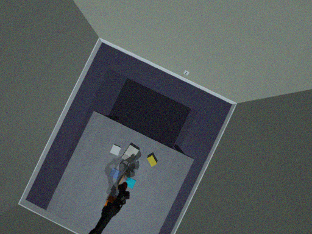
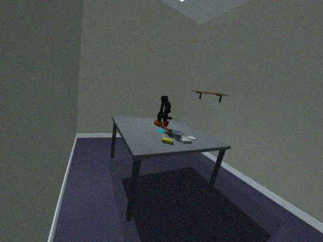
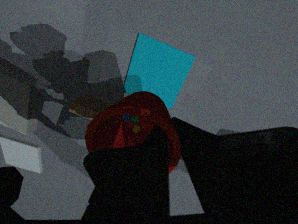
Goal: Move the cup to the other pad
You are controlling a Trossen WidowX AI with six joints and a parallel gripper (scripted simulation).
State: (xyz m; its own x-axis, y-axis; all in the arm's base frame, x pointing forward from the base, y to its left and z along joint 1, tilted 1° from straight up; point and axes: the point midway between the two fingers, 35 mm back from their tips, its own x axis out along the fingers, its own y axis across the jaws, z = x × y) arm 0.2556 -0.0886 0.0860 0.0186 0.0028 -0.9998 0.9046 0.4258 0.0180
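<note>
My gripper tip is now 120 mm above the cyan pad, 30 mm to the left of it and 20 mm short of it. The rest, counted from my gripper tip: cup 30 mm ahead, 10 mm to the left; pale blue pad 170 mm to the left, 120 mm below, 50 mm ahead; wooden board 100 mm below, 70 mm to the left, 30 mm ahead.
</note>
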